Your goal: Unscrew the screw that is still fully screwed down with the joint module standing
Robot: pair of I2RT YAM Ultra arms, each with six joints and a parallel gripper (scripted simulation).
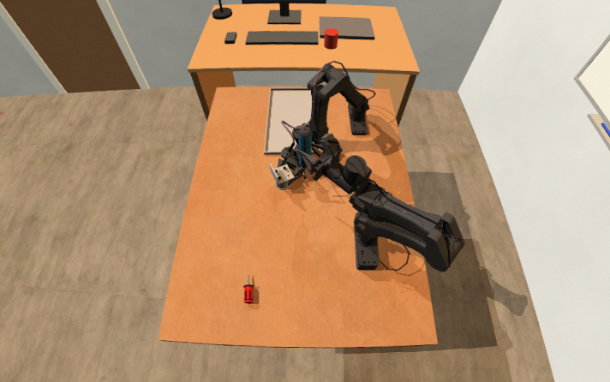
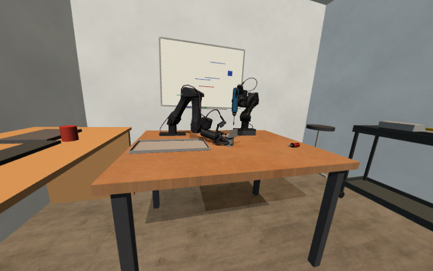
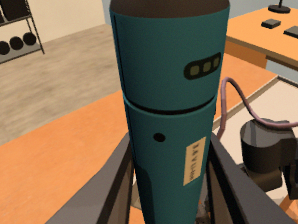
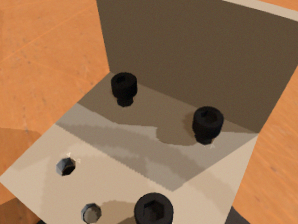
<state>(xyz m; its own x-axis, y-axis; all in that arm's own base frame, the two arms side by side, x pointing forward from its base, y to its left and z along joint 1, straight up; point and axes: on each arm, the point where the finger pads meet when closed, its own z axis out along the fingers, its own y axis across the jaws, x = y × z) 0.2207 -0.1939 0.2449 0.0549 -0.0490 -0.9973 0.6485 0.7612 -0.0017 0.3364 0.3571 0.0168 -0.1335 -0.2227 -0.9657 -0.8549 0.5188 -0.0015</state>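
Now: the l-shaped bracket 50 mm above my right hand. The rest, counted from my right hand: small red screwdriver (80 mm ahead, 430 mm to the left, 10 mm below); grey bit (90 mm behind, 60 mm to the left, 130 mm above); grey tray (360 mm to the right, 20 mm below).
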